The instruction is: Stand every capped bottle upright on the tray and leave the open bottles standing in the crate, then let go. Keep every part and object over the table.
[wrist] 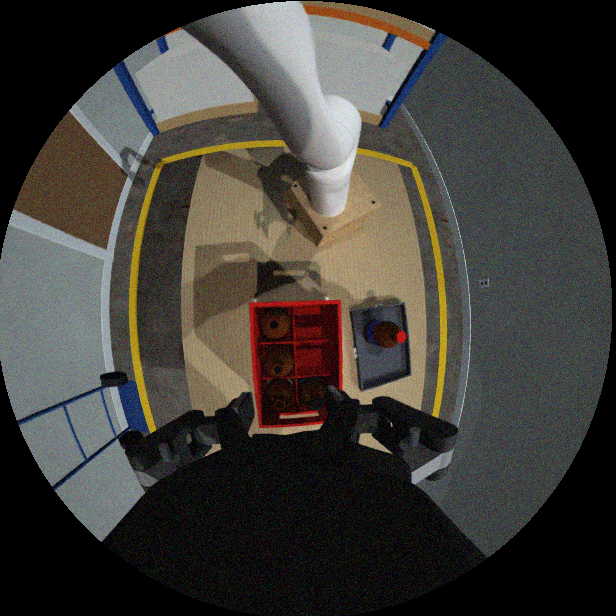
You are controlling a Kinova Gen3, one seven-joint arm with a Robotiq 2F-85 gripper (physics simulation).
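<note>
A red crate point(295, 363) with six compartments lies below me on the wooden table. Brown bottles stand in its three left cells point(276, 325) point(278, 360) point(279, 392) and in the near right cell point(313, 391); the other two right cells look empty. I cannot tell from above which crate bottles are capped. A grey tray point(381, 346) lies right of the crate, holding one brown bottle with a red cap point(387, 334), standing upright. My gripper point(290, 407) is open and empty, high above the crate's near end.
The arm's white link point(321, 132) and its wooden mounting block point(339, 212) are at the table's far end. A yellow line point(136, 287) borders the table. A blue cart point(109, 402) stands off the table's left.
</note>
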